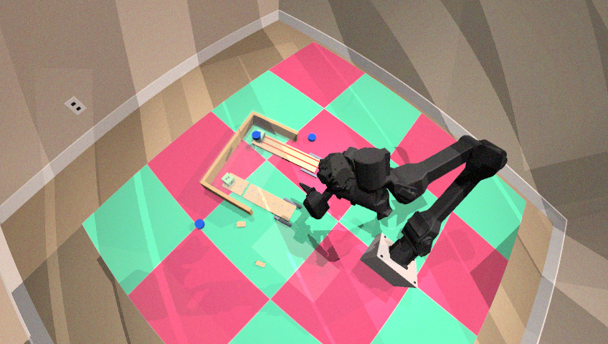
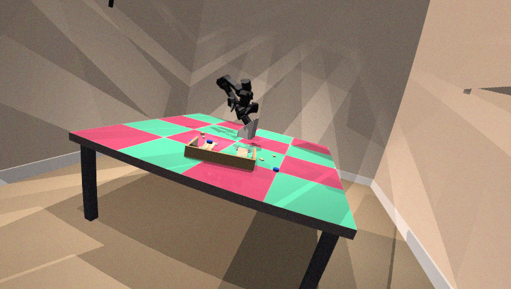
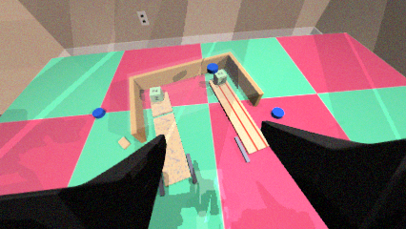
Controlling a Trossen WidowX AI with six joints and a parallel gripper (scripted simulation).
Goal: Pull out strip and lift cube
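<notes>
Right now the grey pebble is 190 mm to the right of my gripper tip, 190 mm below it and 30 mm behind it. Also, from my gripper tip: speckled strip 200 mm below, 80 mm to the left, 80 mm ahead.
</notes>
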